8 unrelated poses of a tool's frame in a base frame.
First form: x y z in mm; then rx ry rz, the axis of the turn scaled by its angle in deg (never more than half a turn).
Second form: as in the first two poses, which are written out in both.
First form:
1: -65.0 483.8 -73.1 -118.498 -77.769 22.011
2: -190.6 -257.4 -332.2 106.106 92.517 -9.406
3: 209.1 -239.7 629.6 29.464 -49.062 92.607
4: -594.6 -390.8 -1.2 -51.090 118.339 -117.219
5: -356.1 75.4 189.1 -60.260 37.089 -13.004
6: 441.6 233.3 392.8 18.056 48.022 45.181
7: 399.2 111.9 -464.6 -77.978 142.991 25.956
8: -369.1 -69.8 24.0 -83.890 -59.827 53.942
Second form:
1: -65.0 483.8 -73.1 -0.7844 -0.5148 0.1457 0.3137
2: -190.6 -257.4 -332.2 0.7091 0.6183 -0.0629 0.3331
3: 209.1 -239.7 629.6 0.2202 -0.3666 0.6920 0.5817
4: -594.6 -390.8 -1.2 -0.2929 0.6784 -0.6719 0.0504
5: -356.1 75.4 189.1 -0.4920 0.3028 -0.1062 0.8093
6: 441.6 233.3 392.8 0.1484 0.3947 0.3713 0.8273
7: 399.2 111.9 -464.6 -0.4687 0.8595 0.1560 0.1312
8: -369.1 -69.8 24.0 -0.6127 -0.4370 0.3940 0.5277
